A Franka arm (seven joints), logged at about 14 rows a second.
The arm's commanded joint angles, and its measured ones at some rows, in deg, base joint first. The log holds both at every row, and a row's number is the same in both.
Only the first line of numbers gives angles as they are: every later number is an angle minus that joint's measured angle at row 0.
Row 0, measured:
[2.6 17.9 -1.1 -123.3 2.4 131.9 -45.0]
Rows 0 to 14, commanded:
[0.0 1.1 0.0 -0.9 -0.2 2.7 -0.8]
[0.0 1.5 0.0 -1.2 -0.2 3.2 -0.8]
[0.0 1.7 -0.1 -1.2 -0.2 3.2 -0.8]
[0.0 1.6 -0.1 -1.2 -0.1 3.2 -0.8]
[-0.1 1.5 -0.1 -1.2 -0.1 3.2 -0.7]
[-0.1 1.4 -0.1 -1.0 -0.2 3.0 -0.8]
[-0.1 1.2 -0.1 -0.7 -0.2 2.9 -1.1]
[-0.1 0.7 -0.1 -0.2 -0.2 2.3 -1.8]
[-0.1 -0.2 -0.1 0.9 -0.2 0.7 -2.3]
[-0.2 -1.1 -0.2 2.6 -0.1 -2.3 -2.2]
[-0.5 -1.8 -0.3 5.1 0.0 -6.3 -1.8]
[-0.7 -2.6 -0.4 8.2 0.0 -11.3 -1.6]
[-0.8 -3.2 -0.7 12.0 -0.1 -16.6 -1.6]
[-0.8 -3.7 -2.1 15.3 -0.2 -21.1 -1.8]
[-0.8 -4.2 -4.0 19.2 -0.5 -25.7 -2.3]
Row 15, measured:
[-0.3 -2.8 -1.6 12.7 0.0 -17.7 -1.0]
